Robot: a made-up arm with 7 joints.
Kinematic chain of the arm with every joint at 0, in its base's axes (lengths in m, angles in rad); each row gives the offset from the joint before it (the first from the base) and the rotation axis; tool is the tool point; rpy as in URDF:
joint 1: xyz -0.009 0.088 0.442 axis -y
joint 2: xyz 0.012 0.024 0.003 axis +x
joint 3: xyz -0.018 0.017 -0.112 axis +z
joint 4: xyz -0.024 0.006 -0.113 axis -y
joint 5: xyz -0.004 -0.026 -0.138 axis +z
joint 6: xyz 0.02 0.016 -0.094 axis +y
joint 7: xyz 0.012 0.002 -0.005 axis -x
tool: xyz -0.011 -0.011 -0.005 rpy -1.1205 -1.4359 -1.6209
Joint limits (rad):
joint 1: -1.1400..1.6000
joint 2: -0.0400..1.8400
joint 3: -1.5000..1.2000
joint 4: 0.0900..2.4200
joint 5: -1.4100..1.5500
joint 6: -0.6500..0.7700
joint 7: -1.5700..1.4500
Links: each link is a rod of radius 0.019 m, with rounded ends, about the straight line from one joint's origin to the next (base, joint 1, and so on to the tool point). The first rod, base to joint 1, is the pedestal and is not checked.
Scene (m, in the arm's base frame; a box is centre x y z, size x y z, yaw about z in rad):
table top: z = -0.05
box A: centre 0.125 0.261 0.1 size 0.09 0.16 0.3 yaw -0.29
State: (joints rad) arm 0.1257 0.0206 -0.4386 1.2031 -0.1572 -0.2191 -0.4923
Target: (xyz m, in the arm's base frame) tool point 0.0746 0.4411 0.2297
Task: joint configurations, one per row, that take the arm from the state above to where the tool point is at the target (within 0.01 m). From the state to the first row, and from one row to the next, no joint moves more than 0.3 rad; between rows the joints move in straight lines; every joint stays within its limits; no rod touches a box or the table.
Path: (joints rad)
1: -0.1319 0.2140 -0.5226 1.1179 -0.0868 -0.3564 -0.4319
2: -0.3896 0.4073 -0.6066 1.0328 -0.0164 -0.4936 -0.3716
3: -0.6472 0.6007 -0.6906 0.9476 0.0540 -0.6309 -0.3112
4: -0.5516 0.8213 -0.5934 0.9238 -0.0042 -0.4968 -0.3472
5: -0.4560 1.0419 -0.4963 0.9000 -0.0623 -0.3627 -0.3831
6: -0.3603 1.2625 -0.3992 0.8762 -0.1205 -0.2286 -0.4191

